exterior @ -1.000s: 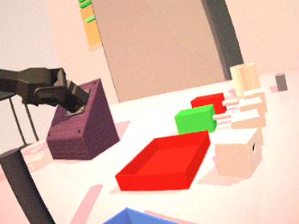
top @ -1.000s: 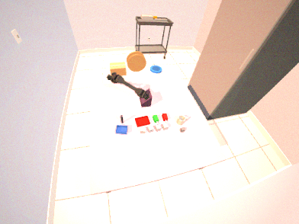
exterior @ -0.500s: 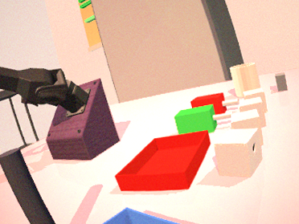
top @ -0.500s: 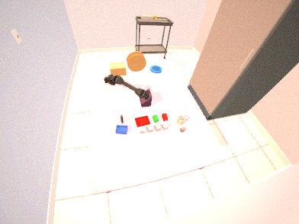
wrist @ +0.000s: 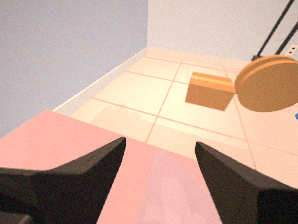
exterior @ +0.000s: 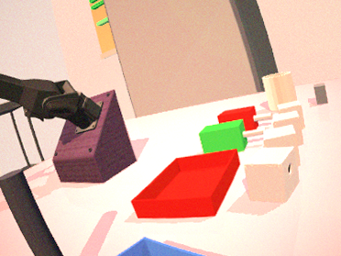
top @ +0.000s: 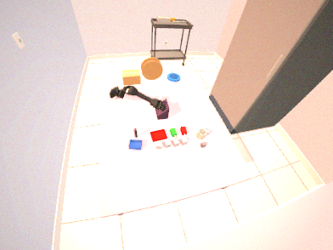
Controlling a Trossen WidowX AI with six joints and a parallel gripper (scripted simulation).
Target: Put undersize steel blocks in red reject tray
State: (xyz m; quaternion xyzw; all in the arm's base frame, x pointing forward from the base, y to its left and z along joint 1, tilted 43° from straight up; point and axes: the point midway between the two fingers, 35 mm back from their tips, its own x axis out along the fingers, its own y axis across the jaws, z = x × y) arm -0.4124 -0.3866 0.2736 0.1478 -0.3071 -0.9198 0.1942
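The green GO gauge is 72 cm ahead of my gripper tip, 53 cm to the left of it and 1 cm below it. Also, from my gripper tip: red gauge: 72 cm ahead, 63 cm to the left, 1 cm below; red reject tray: 69 cm ahead, 38 cm to the left, 2 cm below; blue tray: 76 cm ahead, 15 cm to the left, 2 cm below.
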